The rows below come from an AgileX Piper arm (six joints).
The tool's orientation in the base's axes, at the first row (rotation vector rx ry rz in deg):
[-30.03 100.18 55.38]
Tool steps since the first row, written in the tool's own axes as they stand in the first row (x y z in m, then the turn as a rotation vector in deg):
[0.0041 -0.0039 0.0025 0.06 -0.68 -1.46]
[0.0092 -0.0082 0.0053 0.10 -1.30 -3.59]
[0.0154 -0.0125 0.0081 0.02 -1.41 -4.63]
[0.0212 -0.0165 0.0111 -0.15 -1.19 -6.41]
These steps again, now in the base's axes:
[0.0027 0.0001 -0.0056 -0.36 -1.57 -0.08]
[0.0055 0.0004 -0.0122 -1.14 -3.65 -0.02]
[0.0079 0.0007 -0.0199 -1.62 -4.56 0.18]
[0.0103 0.0014 -0.0271 -2.73 -5.88 0.68]

